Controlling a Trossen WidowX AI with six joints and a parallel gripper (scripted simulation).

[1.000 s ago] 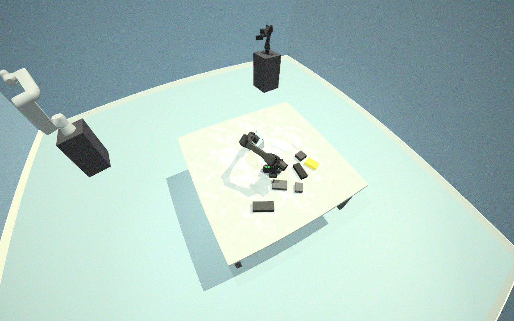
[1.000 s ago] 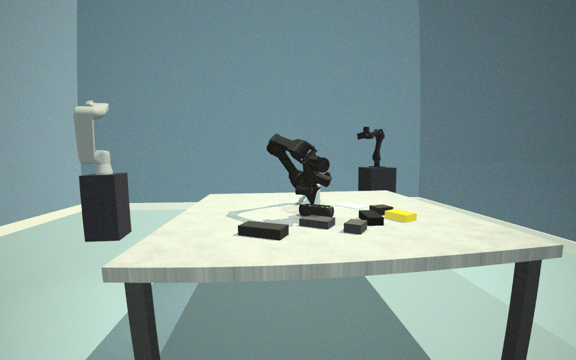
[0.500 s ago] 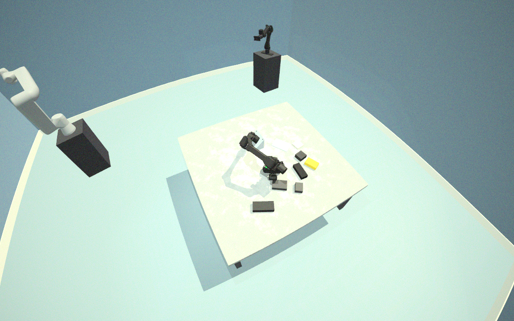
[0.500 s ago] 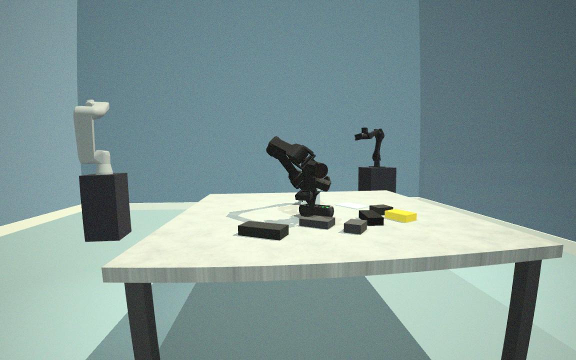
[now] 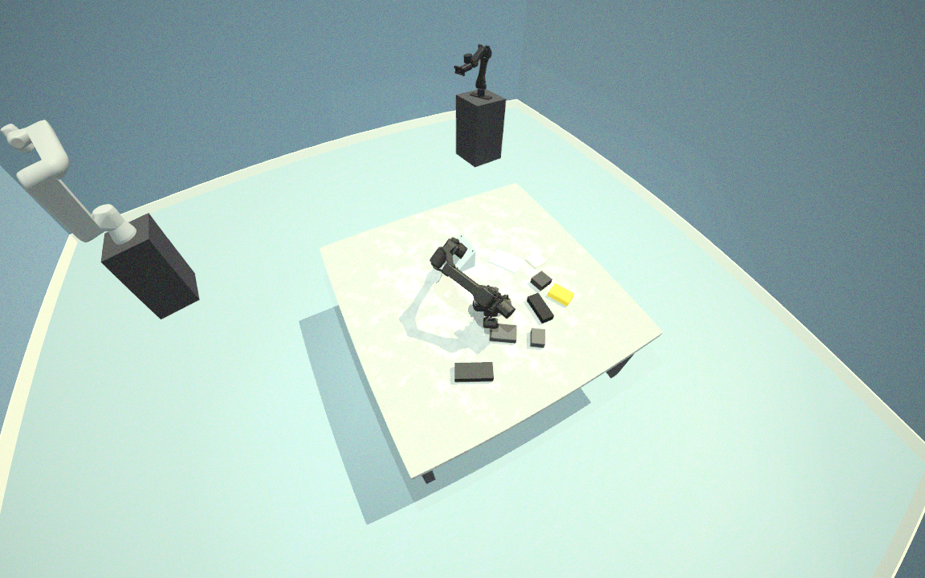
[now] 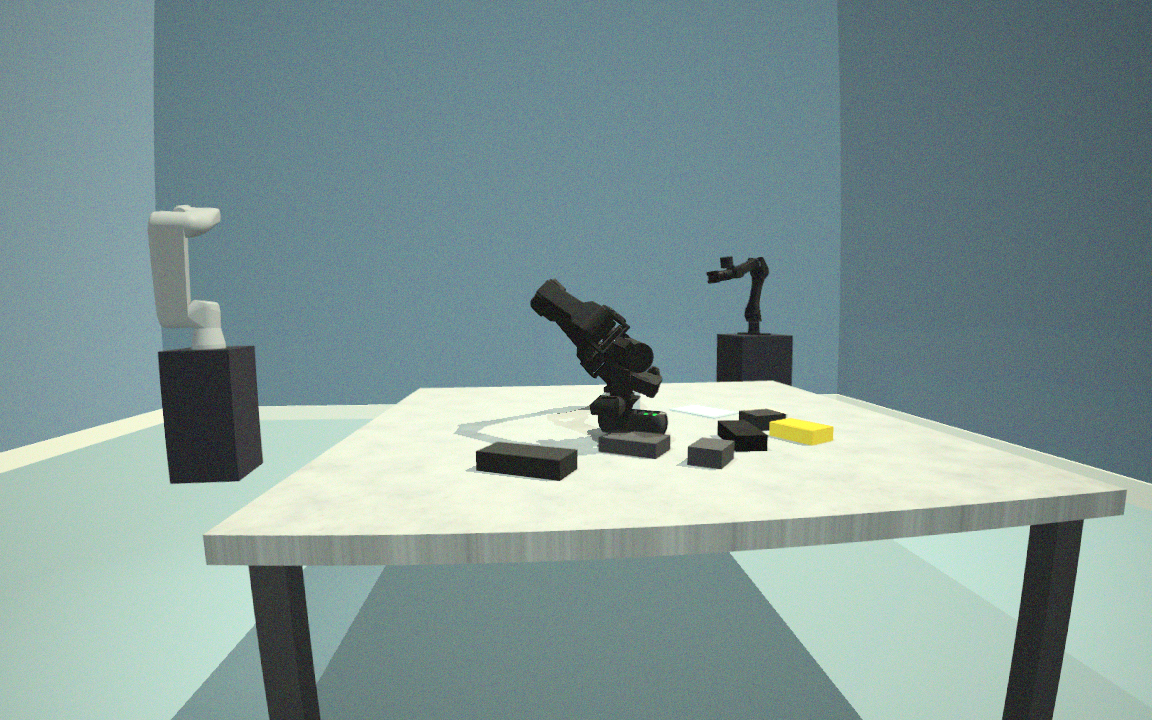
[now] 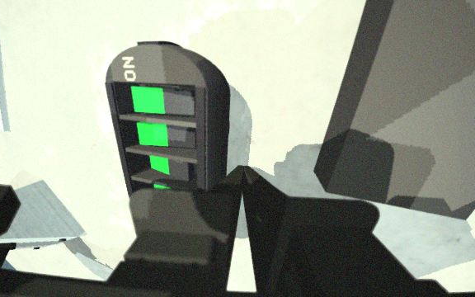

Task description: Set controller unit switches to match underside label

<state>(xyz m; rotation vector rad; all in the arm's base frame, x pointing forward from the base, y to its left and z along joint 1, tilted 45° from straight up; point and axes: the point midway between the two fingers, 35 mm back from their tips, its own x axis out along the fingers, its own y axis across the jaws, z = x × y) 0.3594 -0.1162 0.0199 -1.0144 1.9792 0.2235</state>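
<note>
My gripper tip is now 11 cm short of the flat grey block and 1 cm to the left of it. Also, from my gripper tip: yellow block (11 cm ahead, 35 cm to the left); then small grey cube (22 cm ahead, 9 cm to the left); then long dark block (19 cm ahead, 23 cm to the right).
</note>
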